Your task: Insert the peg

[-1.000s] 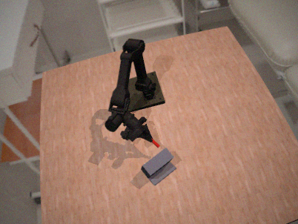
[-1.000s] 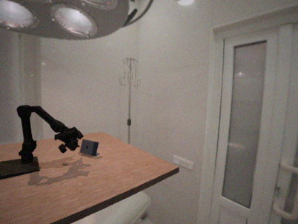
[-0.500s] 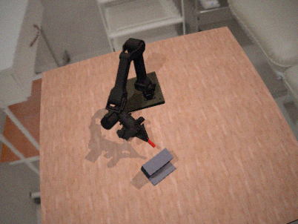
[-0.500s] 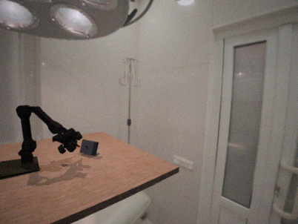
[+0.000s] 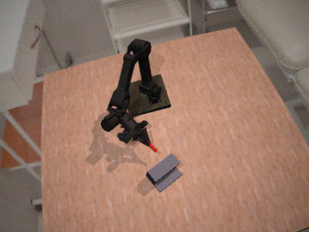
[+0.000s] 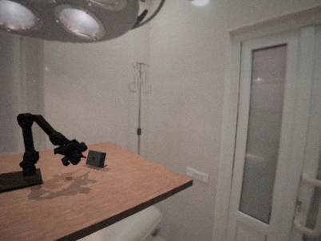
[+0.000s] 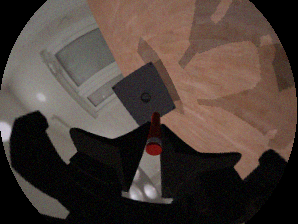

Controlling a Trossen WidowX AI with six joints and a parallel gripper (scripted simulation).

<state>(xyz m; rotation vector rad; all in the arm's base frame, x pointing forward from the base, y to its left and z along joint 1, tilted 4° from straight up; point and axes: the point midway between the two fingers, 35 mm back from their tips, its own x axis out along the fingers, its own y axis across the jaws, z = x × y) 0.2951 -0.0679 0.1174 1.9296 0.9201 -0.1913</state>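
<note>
My gripper tip is 100 mm short of the sloped panel, 30 mm to the right of it and 40 mm above it. The rest, counted from my gripper tip: red peg 10 mm behind, 10 mm to the right, 10 mm above.
</note>
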